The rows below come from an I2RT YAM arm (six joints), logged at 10 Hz.
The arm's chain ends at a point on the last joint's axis. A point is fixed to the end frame.
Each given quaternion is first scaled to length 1.
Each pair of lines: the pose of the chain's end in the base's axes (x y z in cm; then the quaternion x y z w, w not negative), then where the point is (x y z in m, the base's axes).
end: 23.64, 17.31, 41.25, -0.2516, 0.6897, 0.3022, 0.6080
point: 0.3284 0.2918 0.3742
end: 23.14, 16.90, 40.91, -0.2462, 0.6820, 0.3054, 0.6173
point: 0.3247 0.2880 0.3749
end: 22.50, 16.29, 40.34, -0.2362, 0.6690, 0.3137, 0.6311
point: 0.3197 0.2825 0.3761
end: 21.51, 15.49, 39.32, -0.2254, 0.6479, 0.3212, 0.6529
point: 0.3119 0.2748 0.3759
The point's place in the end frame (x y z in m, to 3 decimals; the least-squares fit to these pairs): 0.028 0.012 0.152
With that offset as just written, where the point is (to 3 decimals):
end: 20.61, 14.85, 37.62, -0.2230, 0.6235, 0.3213, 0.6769
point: 0.305 0.268 0.368
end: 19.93, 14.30, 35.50, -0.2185, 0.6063, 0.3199, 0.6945
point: 0.299 0.262 0.354
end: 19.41, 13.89, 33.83, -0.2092, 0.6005, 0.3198, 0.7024
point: 0.296 0.256 0.341
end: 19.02, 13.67, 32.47, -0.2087, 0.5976, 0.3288, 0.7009
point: 0.290 0.255 0.329
